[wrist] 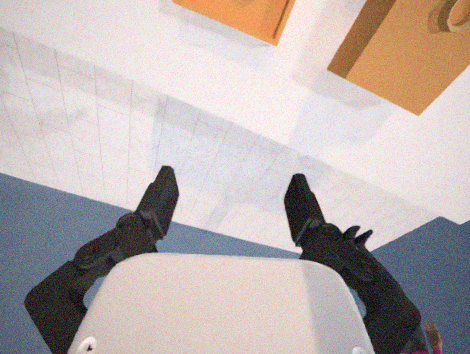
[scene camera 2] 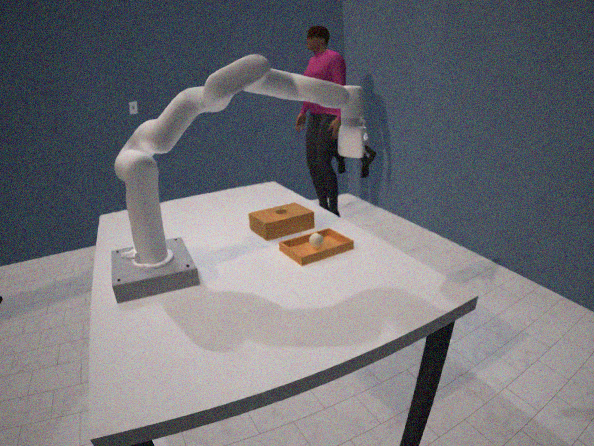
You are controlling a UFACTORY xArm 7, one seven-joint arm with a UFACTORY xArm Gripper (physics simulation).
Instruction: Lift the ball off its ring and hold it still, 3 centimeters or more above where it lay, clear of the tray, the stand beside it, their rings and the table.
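Frame: origin at the arm's base, x ahead, y left, z up, level; centimetres.
Seen in the pictures: gripper, fingertip midpoint: point(wrist: 232, 183) point(scene camera 2: 353, 174); arm's base at its link origin: point(scene camera 2: 153, 260).
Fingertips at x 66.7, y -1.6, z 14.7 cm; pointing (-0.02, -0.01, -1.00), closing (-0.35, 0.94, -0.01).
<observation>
Offsets run from my fingertips to a thing's top centre. "spot": to the spot under its first point. Level surfaces: height alone.
A pale ball {dx -17.5, dy -5.7, dz -14.7 cm} point(scene camera 2: 316, 240) rests in the shallow orange-brown tray {dx -17.5, dy -5.7, dz -17.3 cm} point(scene camera 2: 327, 255) point(wrist: 250, 26); the ring under it cannot be made out in the scene view, and the ball does not show in the wrist view. The wooden stand point(scene camera 2: 290, 226) point(wrist: 400, 65) is beside the tray, with a ring {spot: dx -19.8, dy +14.2, dz -13.1 cm} point(scene camera 2: 281, 211) point(wrist: 442, 19) on its top. My gripper point(scene camera 2: 353, 175) point(wrist: 232, 183) is open with nothing between its fingers. It hangs high above the table, off toward the far side beyond the tray and the stand.
The white table {dz -20.1 cm} point(scene camera 2: 225, 380) carries the arm's grey base point(scene camera 2: 155, 283) at its left. A person in a pink top point(scene camera 2: 327, 67) stands behind the table, near the gripper in the scene view. Blue walls point(scene camera 2: 450, 100) point(wrist: 50, 220) rise beyond the tiled floor.
</observation>
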